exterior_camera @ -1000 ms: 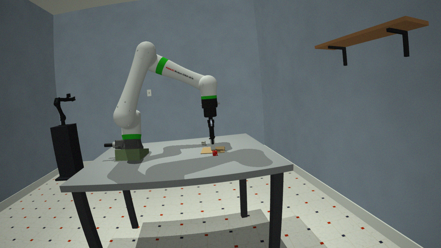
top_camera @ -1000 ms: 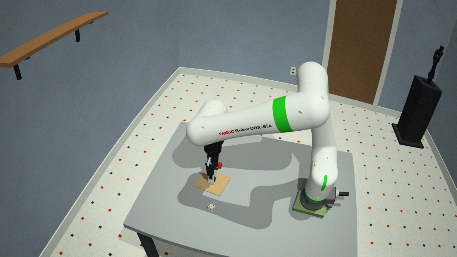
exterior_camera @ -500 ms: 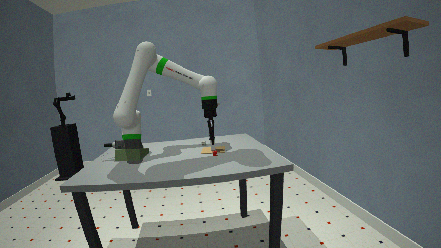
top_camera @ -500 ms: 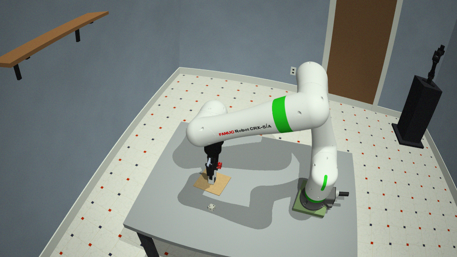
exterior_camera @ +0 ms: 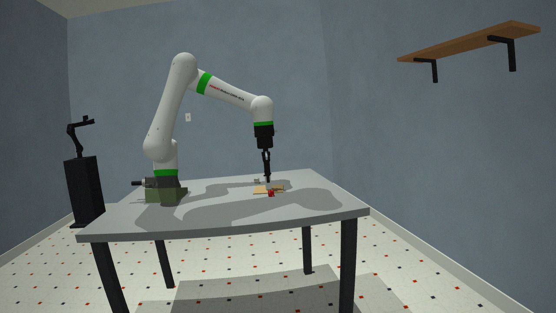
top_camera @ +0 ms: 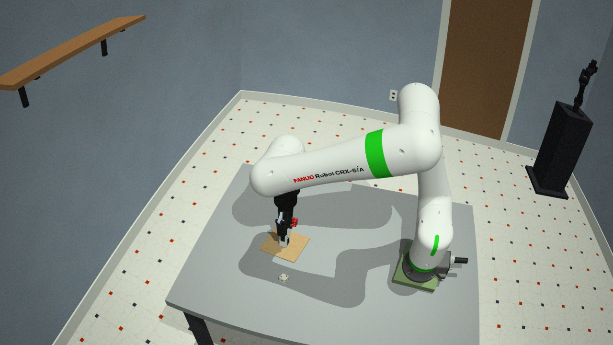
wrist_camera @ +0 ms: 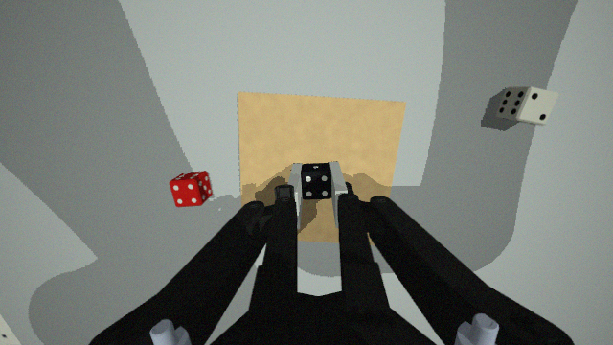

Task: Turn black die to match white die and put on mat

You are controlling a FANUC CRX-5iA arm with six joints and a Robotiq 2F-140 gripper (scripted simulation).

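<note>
Now: the black die 2 cm below my hand. Also, from my hand: white die: 17 cm to the left, 4 cm behind, 3 cm below; then tan mat: 4 cm below; then red die: 11 cm to the right, 3 cm below, 1 cm behind.
</note>
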